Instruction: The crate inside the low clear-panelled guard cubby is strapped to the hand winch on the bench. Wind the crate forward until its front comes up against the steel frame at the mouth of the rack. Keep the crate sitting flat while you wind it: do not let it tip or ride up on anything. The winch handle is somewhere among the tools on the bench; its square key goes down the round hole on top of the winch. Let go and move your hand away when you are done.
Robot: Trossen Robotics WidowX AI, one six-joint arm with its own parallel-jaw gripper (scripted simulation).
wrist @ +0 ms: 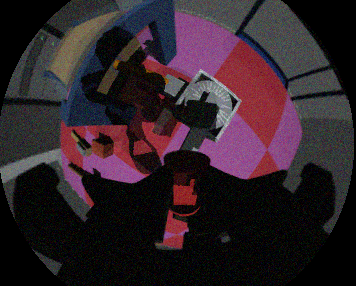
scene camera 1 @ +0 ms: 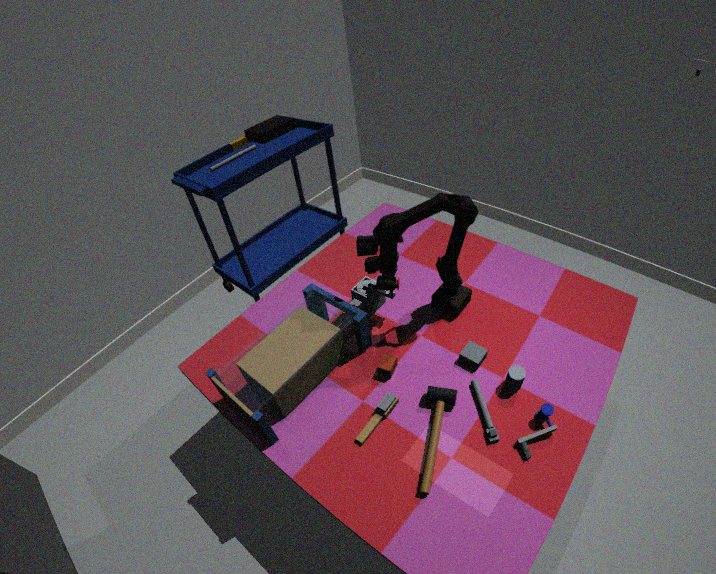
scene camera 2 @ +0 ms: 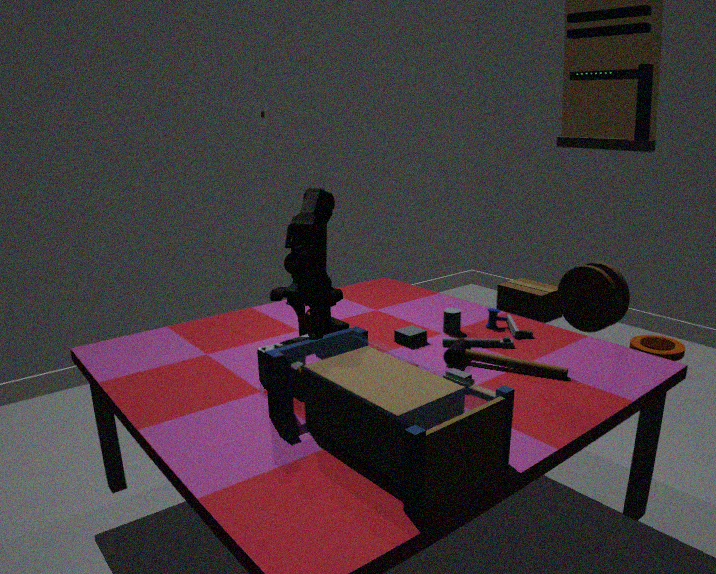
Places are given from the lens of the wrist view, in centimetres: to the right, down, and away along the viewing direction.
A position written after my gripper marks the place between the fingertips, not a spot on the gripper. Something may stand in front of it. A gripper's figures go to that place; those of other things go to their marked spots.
my gripper [wrist: 184, 162]: 1, 2, 9
grey winch [wrist: 192, 98]: 2, -7, 11
